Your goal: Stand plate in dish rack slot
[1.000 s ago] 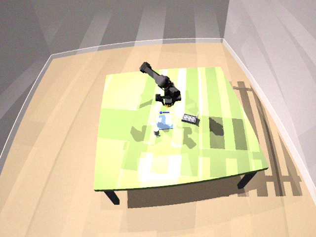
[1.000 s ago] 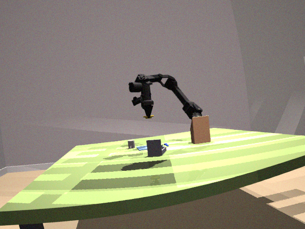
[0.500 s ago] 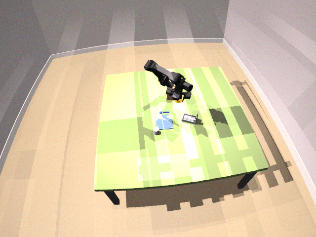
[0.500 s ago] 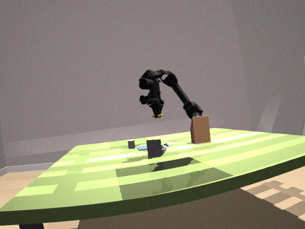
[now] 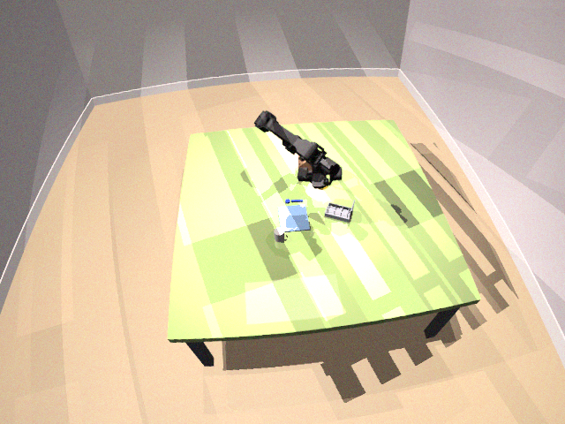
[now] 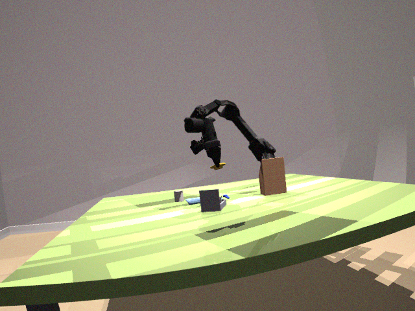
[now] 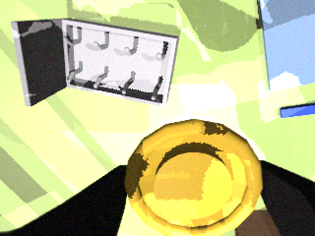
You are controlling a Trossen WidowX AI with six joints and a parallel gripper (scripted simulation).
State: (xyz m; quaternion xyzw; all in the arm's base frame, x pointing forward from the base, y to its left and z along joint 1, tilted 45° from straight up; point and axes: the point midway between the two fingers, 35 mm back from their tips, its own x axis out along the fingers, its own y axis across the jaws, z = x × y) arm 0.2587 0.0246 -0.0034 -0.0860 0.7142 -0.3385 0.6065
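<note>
My gripper tip is 50 mm short of the dish rack, 80 mm to the right of it and 120 mm above it. The rest, counted from my gripper tip: yellow plate 10 mm above; blue spoon 60 mm behind, 130 mm to the right, 140 mm below; light blue mat 50 mm ahead, 140 mm to the right, 140 mm below.
</note>
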